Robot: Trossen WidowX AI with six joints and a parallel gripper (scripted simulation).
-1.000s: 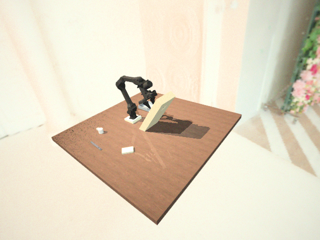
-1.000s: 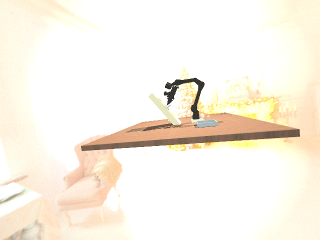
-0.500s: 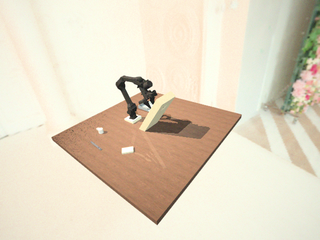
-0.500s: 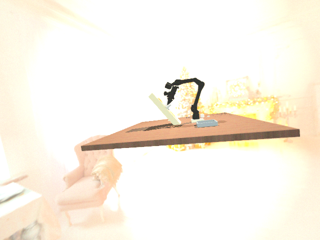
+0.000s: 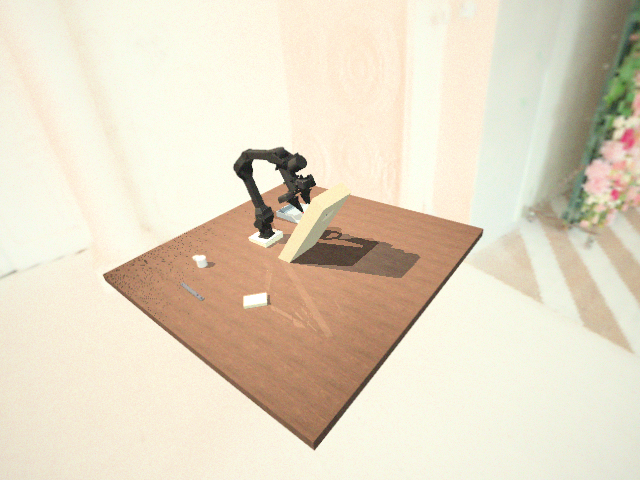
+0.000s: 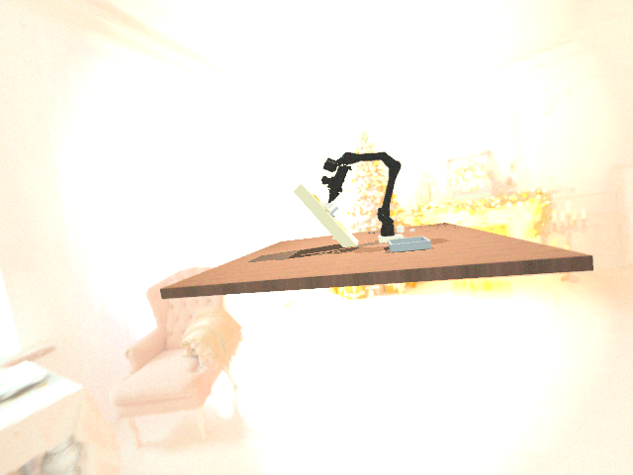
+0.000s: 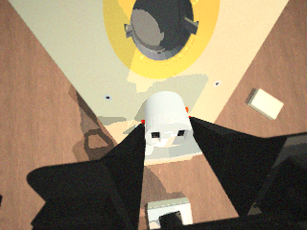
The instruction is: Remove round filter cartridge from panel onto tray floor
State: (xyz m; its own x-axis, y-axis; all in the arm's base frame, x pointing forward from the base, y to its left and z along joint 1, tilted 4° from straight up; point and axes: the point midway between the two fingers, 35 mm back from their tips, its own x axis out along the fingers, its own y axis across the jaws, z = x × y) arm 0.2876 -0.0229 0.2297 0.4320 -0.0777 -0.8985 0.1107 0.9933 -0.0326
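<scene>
Now: the light blue tray 32 cm to the left of my gripper tip, 32 cm behind it and 23 cm below it. The rest, counted from my gripper tip: round white filter cartridge (right at my gripper tip); then flat white block (36 cm to the right, 24 cm below, 2 cm behind).
</scene>
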